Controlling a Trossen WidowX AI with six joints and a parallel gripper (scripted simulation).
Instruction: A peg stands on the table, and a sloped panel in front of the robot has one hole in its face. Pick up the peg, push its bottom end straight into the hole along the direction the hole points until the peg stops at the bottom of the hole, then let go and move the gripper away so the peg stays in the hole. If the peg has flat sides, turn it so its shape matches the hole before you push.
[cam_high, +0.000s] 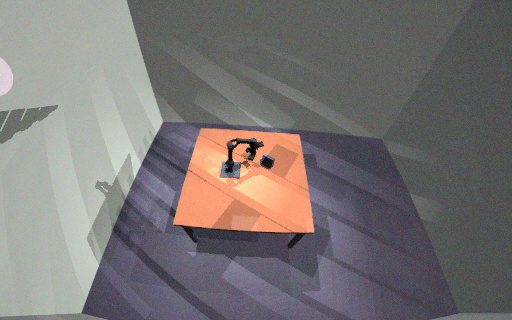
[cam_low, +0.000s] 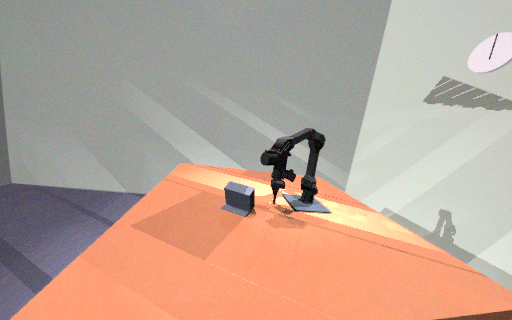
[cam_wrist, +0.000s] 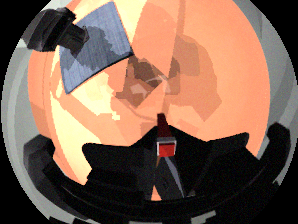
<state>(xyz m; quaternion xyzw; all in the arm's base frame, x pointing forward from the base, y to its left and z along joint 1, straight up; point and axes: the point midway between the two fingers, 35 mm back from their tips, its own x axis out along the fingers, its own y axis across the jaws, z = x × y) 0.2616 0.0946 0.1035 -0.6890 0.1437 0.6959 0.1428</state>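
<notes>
My gripper tip is now 160 mm short of the panel, 30 mm to the left of it and 20 mm above it. The rest, counted from my gripper tip: red peg: 20 mm above.
</notes>
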